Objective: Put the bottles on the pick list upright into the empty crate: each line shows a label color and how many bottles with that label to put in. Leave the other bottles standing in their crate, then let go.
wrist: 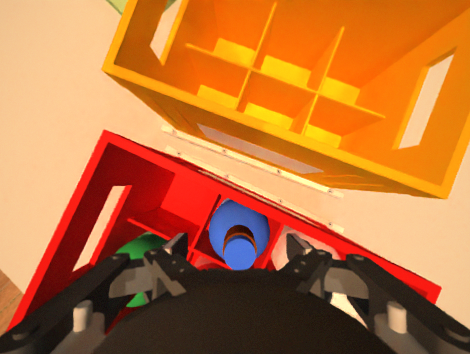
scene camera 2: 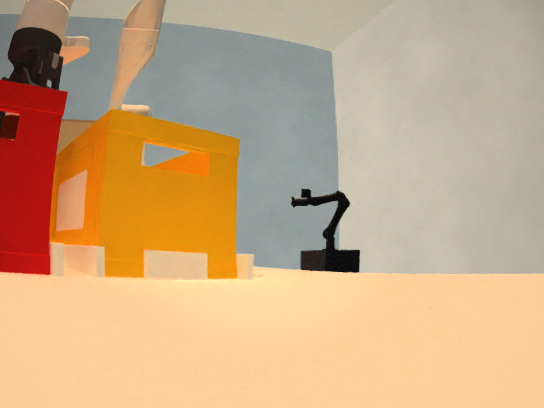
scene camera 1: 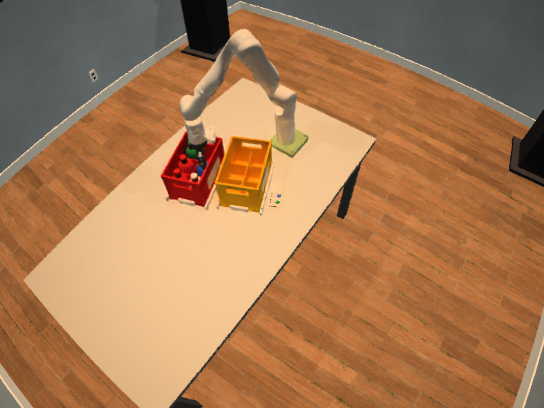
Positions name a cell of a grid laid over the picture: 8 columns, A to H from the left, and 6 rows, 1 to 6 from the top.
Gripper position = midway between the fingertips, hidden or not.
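Note:
My gripper (wrist: E5) is there, and I can see a white-capped bottle (wrist: E5) and a blue bottle (wrist: E4). I also see a green bottle (wrist: C5), but in scene camera 2 the green bottle is out of frame.

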